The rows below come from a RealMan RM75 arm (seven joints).
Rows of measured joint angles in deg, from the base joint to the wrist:
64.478, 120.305, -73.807, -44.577, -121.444, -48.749, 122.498
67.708, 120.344, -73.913, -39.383, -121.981, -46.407, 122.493
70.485, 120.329, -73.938, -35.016, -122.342, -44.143, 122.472
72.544, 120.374, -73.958, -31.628, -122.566, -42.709, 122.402
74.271, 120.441, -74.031, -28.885, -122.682, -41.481, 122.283
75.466, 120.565, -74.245, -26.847, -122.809, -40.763, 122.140
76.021, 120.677, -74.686, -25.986, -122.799, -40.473, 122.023
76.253, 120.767, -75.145, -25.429, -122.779, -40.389, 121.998
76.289, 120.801, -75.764, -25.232, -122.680, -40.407, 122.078
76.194, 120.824, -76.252, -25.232, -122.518, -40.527, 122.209
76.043, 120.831, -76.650, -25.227, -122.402, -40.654, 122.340
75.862, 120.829, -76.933, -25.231, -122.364, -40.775, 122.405
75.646, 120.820, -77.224, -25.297, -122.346, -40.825, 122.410
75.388, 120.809, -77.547, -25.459, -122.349, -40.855, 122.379
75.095, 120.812, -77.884, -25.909, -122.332, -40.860, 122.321
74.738, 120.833, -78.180, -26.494, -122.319, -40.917, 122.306
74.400, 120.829, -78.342, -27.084, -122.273, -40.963, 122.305
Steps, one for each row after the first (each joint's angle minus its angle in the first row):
3.230, 0.039, -0.106, 5.194, -0.537, 2.342, -0.005
6.007, 0.024, -0.131, 9.561, -0.898, 4.606, -0.026
8.066, 0.069, -0.151, 12.949, -1.122, 6.040, -0.096
9.793, 0.136, -0.224, 15.692, -1.238, 7.268, -0.215
10.988, 0.260, -0.438, 17.730, -1.365, 7.986, -0.358
11.543, 0.372, -0.879, 18.591, -1.355, 8.276, -0.475
11.775, 0.462, -1.338, 19.148, -1.335, 8.360, -0.500
11.811, 0.496, -1.957, 19.345, -1.236, 8.342, -0.420
11.716, 0.519, -2.445, 19.345, -1.074, 8.222, -0.289
11.565, 0.526, -2.843, 19.350, -0.958, 8.095, -0.158
11.384, 0.524, -3.126, 19.346, -0.920, 7.974, -0.093
11.168, 0.515, -3.417, 19.280, -0.902, 7.924, -0.088
10.910, 0.504, -3.740, 19.118, -0.905, 7.894, -0.119
10.617, 0.507, -4.077, 18.668, -0.888, 7.889, -0.177
10.260, 0.528, -4.373, 18.083, -0.875, 7.832, -0.192
9.922, 0.524, -4.535, 17.493, -0.829, 7.786, -0.193

